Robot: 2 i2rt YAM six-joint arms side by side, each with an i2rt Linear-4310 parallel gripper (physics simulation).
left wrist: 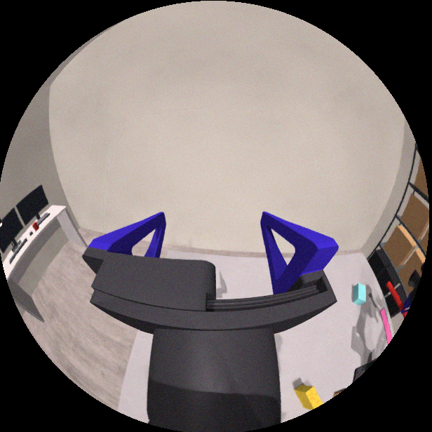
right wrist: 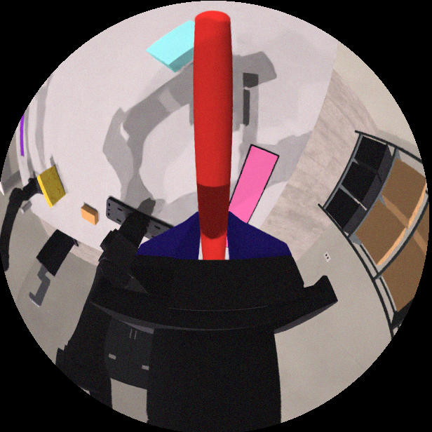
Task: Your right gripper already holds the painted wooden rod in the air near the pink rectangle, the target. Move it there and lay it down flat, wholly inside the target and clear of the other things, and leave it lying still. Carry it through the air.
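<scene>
The red painted rod (left wrist: 395,295) (right wrist: 213,100) is held in the air by my right gripper (right wrist: 213,216), whose blue fingers are shut on its near end. In the right wrist view the rod points away from the gripper, toward the top of the view. The pink rectangle (left wrist: 386,325) (right wrist: 257,175) lies on the table, to the right of the rod's near part in that view; its near end is partly hidden by the finger. The rod's height above the table is hard to tell. My left gripper (left wrist: 212,216) is wide open and empty, facing the wall.
A cyan block (left wrist: 359,294) (right wrist: 172,47) lies beyond the target, partly behind the rod in the right wrist view. A yellow block (left wrist: 308,396) (right wrist: 51,186), an orange block (right wrist: 90,214) and a dark arm base plate (right wrist: 117,210) are on the left. A shelf unit stands off the table.
</scene>
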